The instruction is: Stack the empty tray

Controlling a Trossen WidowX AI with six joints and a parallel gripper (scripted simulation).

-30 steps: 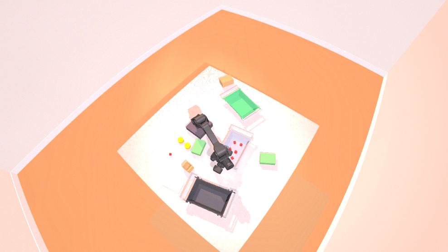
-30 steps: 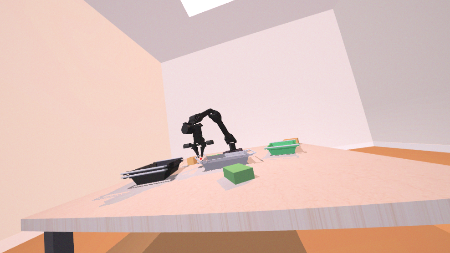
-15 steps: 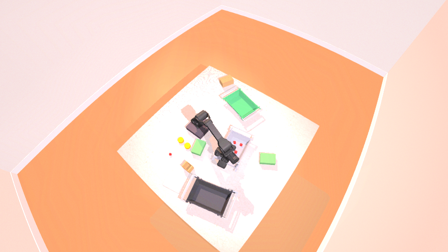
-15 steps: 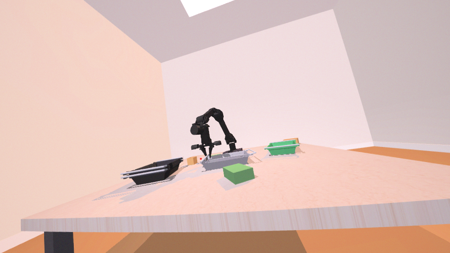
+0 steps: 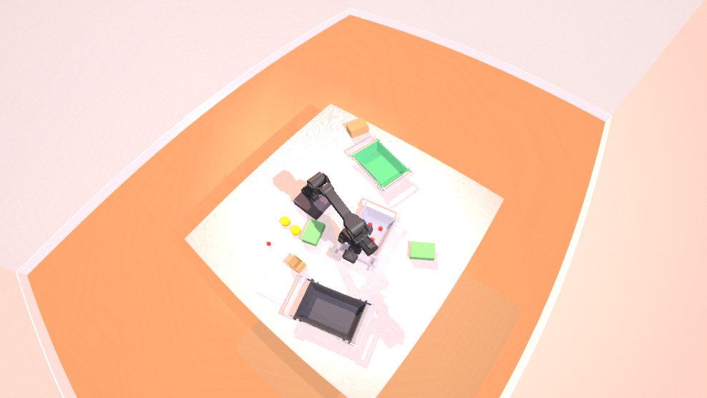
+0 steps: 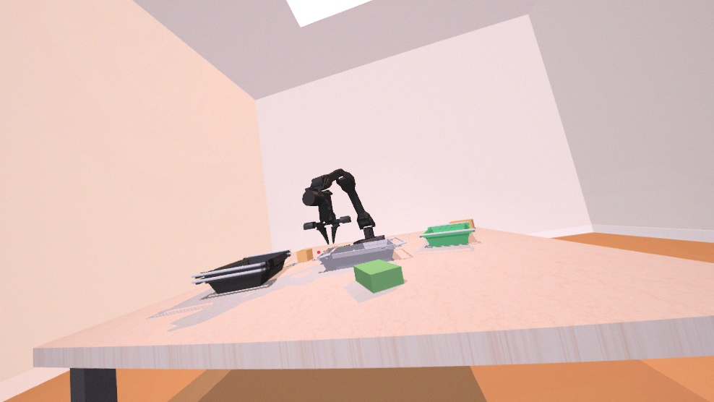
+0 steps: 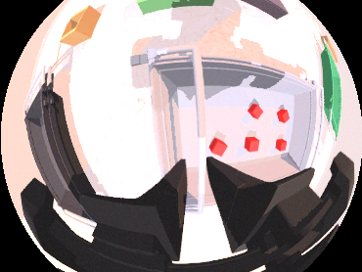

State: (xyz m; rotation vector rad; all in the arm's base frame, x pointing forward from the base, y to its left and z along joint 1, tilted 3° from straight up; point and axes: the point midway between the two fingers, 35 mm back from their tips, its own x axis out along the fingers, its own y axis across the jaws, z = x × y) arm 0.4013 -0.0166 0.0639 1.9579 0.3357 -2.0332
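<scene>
Now: gripper tip 440 mm to the right of the green tray, 320 mm past it and 40 mm above it. From my gripper tip the other things lie so: red block: 350 mm behind, 320 mm to the right, 80 mm below.
</scene>
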